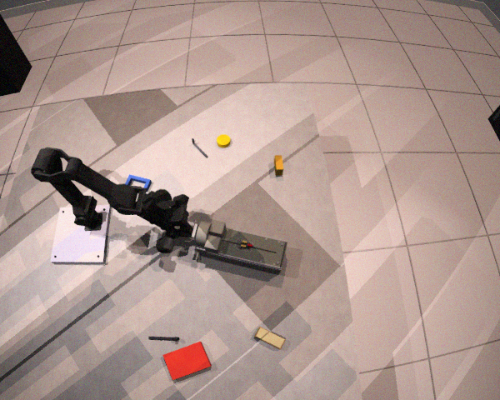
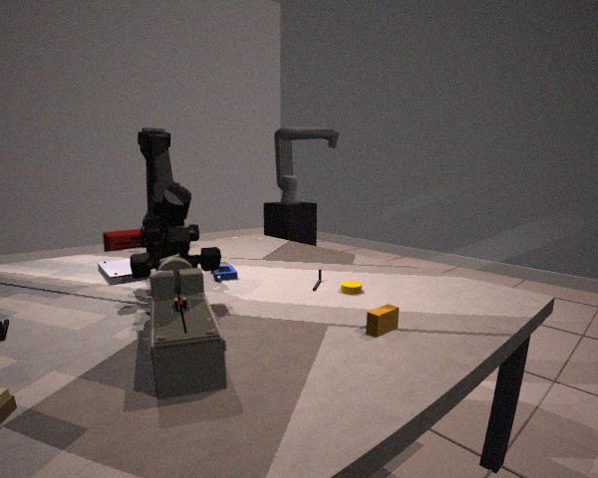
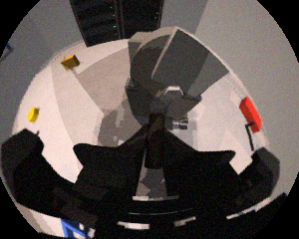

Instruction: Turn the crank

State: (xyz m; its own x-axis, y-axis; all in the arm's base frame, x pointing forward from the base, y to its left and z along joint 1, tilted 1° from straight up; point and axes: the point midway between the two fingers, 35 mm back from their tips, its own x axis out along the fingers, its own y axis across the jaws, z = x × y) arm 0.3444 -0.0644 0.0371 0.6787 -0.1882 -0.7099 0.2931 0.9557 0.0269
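My gripper tip is 20 mm below the dark crank handle, 20 mm past it and 10 mm to the right of it. Also, from my gripper tip: blue block 210 mm to the left, 210 mm behind, 30 mm below; bent black rod 370 mm to the left, 30 mm below, 10 mm ahead; red pointer 170 mm ahead, 70 mm to the right, 50 mm above.
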